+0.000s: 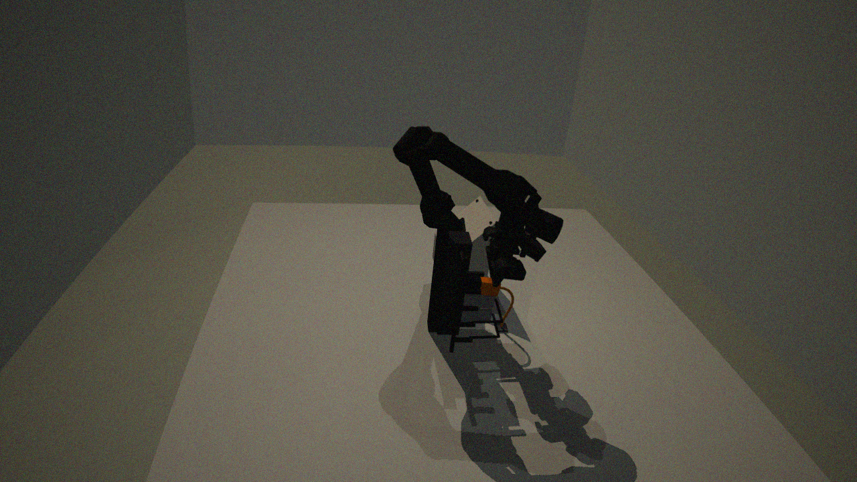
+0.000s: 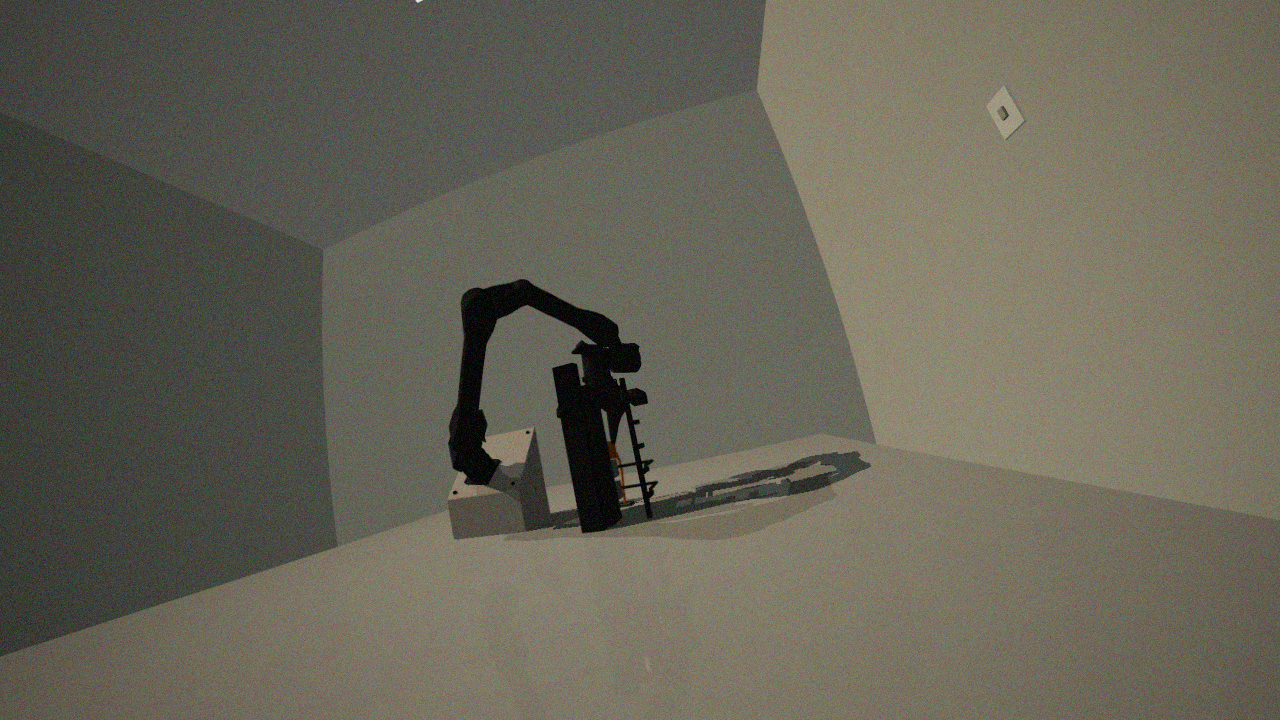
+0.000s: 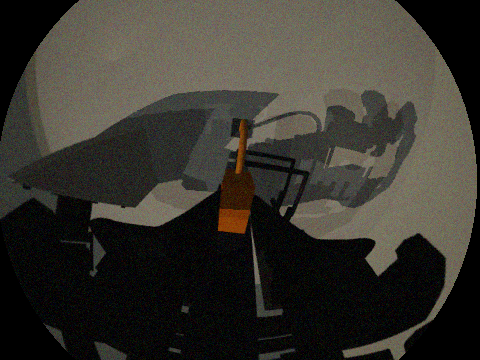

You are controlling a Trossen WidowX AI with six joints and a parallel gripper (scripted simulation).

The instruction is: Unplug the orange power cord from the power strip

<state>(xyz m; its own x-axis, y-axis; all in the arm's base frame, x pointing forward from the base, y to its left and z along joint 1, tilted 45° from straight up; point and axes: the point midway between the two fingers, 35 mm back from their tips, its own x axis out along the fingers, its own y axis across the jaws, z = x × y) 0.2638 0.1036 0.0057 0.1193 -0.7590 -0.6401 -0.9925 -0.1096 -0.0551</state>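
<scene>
Right now my gripper tip is 3 cm to the left of the orange plug.
</scene>
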